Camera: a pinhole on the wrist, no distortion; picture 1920 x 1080 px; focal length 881.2 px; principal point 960.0 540.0 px. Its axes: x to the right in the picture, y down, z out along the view. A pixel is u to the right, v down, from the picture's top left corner.
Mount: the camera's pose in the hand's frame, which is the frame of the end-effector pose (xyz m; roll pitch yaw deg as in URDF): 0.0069 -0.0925 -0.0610 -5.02 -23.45 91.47
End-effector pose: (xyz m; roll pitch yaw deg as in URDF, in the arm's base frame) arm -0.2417 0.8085 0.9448 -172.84 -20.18 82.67
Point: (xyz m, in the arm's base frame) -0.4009 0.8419 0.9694
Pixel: 540.0 339.0
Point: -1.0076 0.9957 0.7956
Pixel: 209.4 451.3
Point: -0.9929 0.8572 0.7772
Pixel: 191.4 671.9
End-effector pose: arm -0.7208 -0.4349 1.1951 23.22 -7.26 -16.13
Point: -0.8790 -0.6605 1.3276
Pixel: 1061.6 692.5
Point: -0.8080 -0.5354 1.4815
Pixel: 1644.0 530.6
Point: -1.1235 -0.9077 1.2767
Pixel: 640.6 898.8
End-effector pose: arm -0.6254 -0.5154 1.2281 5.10 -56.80 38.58
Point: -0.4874 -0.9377 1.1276
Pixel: 318.5 1010.8
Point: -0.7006 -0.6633 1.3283
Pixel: 1526.6 482.4
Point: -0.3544 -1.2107 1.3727
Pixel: 379.4 496.3
